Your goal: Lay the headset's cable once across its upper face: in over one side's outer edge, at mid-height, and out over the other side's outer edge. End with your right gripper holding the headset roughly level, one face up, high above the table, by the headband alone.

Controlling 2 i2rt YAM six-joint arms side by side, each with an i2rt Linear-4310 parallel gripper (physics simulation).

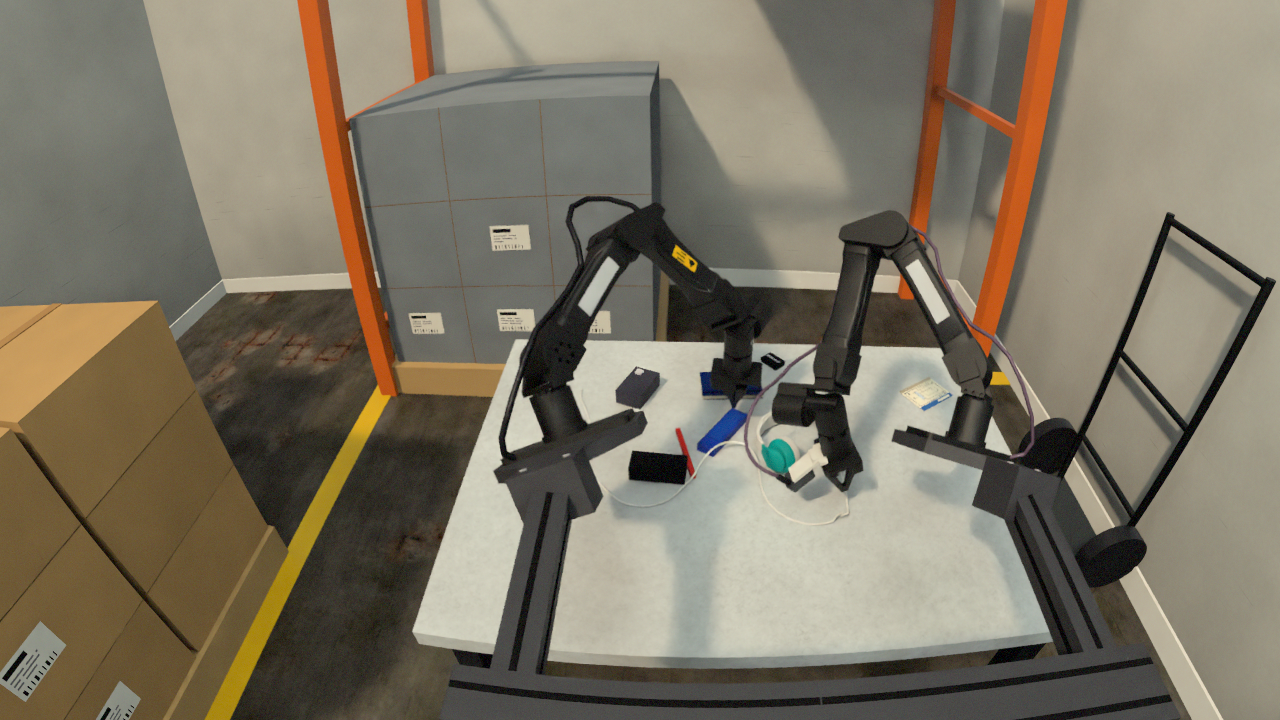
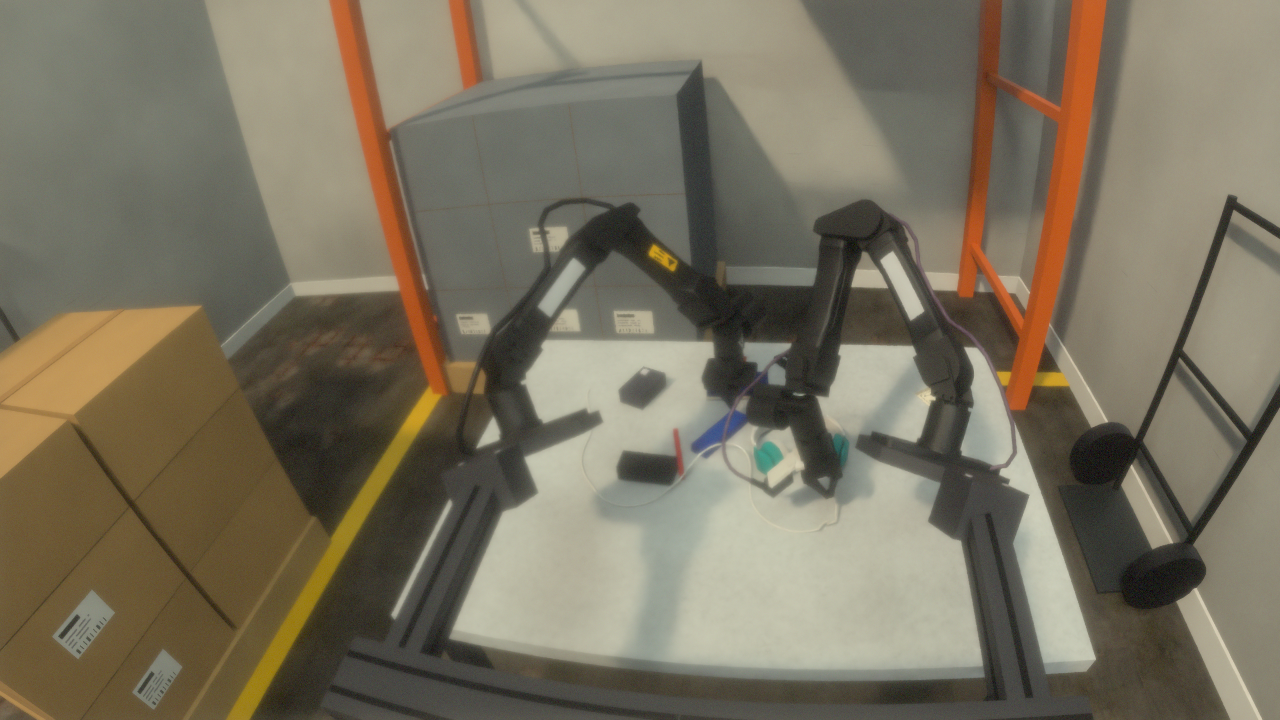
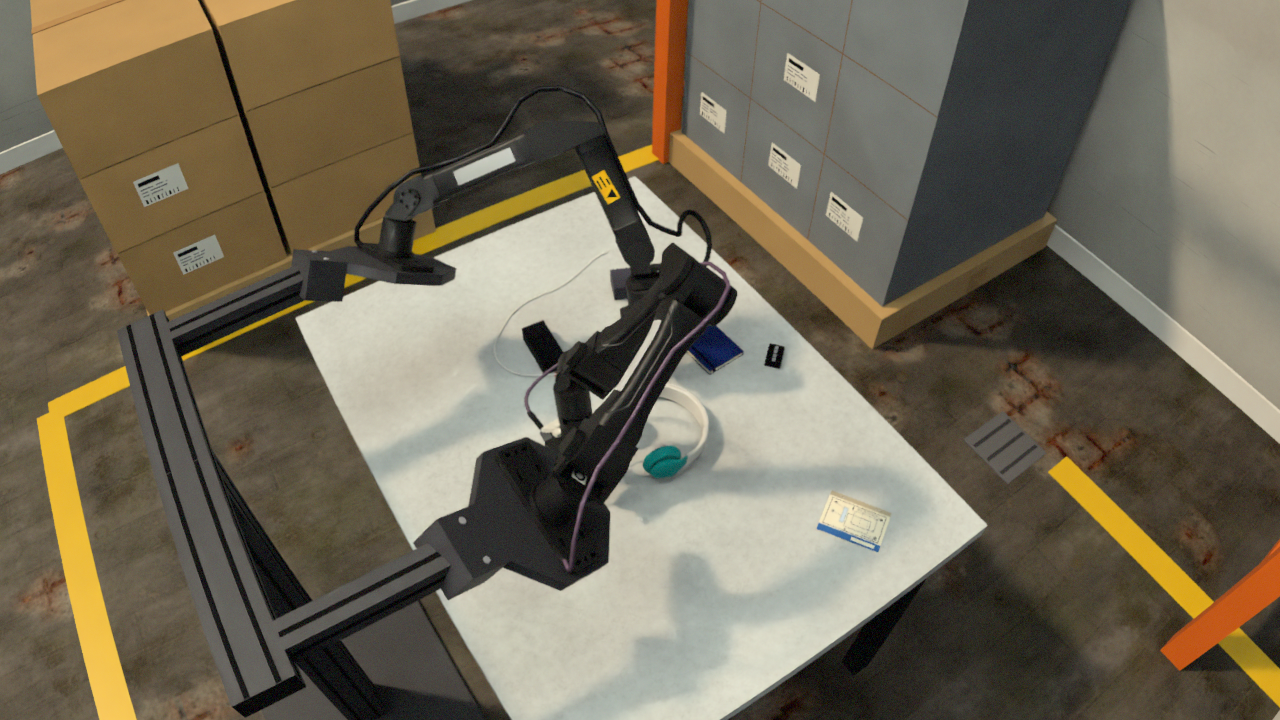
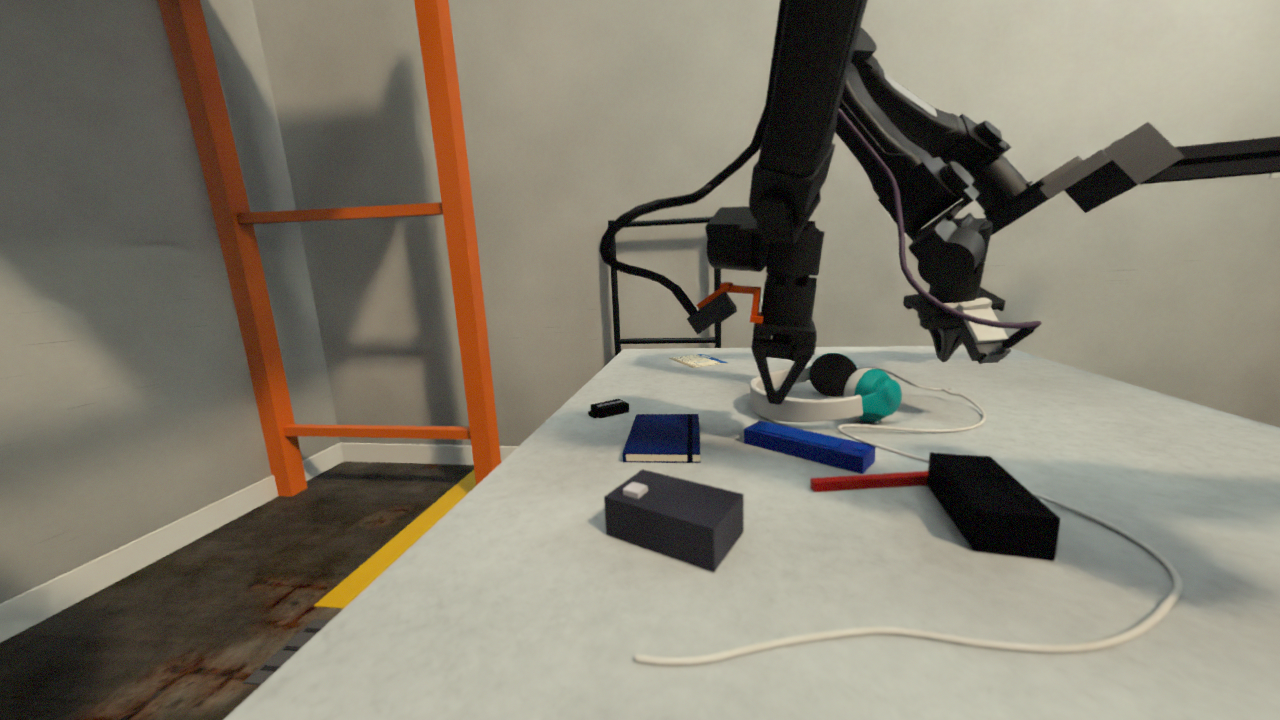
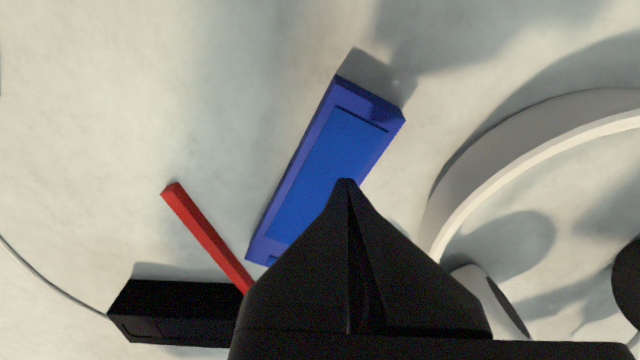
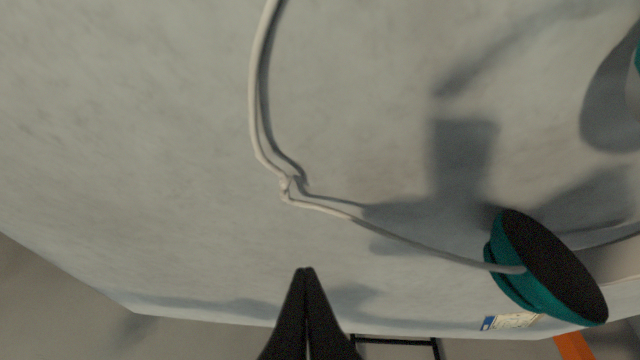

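Where they show: left gripper, fingertip midpoint: [image 1: 733, 406] [image 2: 731, 407] [image 4: 774, 403] [image 5: 344, 189]; right gripper, fingertip midpoint: [image 1: 844, 490] [image 2: 829, 497] [image 4: 941, 360] [image 6: 305, 277]; left arm's base at its link origin: [image 1: 568, 440] [image 2: 524, 438] [image 3: 393, 259]; right arm's base at its link origin: [image 1: 963, 448] [image 2: 936, 457] [image 3: 546, 508].
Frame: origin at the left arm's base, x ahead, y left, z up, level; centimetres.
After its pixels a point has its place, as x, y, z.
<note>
The white headset with teal ear cups lies flat on the table; its headband [image 3: 702, 420] @[40.4, -43.3, -25.7] [image 4: 805, 410] @[35.2, -30.7, -26.0] [image 5: 492, 172] @[39.0, -32.7, -25.1] curves round the back. One cup [image 1: 778, 454] @[23.9, -34.1, -22.7] [image 3: 665, 462] @[28.2, -49.3, -22.7] [image 4: 878, 394] @[26.3, -31.9, -23.9] and the other cup [image 6: 515, 287] @[26.1, -47.9, -23.5] face each other. The white cable [image 1: 805, 522] @[10.9, -39.4, -28.3] [image 4: 895, 632] @[34.5, 4.3, -28.5] [image 6: 254, 90] @[10.8, -41.5, -28.1] leaves that second cup, kinks in front, loops left and passes the black box. My left gripper [image 1: 735, 402] @[39.4, -25.6, -23.6] [image 4: 776, 398] @[39.4, -25.6, -23.6] [image 5: 344, 189] @[39.4, -25.6, -23.6] is shut and empty, near the headband and blue block. My right gripper [image 1: 844, 488] @[14.0, -46.2, -22.4] [image 6: 305, 277] @[14.0, -46.2, -22.4] is shut and empty above the table, apart from the cable.
A blue block [image 1: 721, 431] @[34.9, -23.1, -26.7] [image 4: 810, 445] @[35.8, -21.1, -27.0], red stick [image 4: 868, 481] @[31.3, -14.9, -28.0] and black box [image 1: 657, 466] @[22.0, -10.9, -25.3] [image 4: 989, 505] @[25.2, -6.4, -25.3] lie left of the headset. A dark box [image 1: 637, 386] @[47.1, -4.4, -25.2], blue notebook [image 4: 662, 437] @[53.0, -23.3, -27.6] and small black item [image 4: 608, 408] @[63.1, -34.0, -27.5] lie farther back. A card [image 3: 854, 519] @[53.2, -74.5, -28.7] lies right.
</note>
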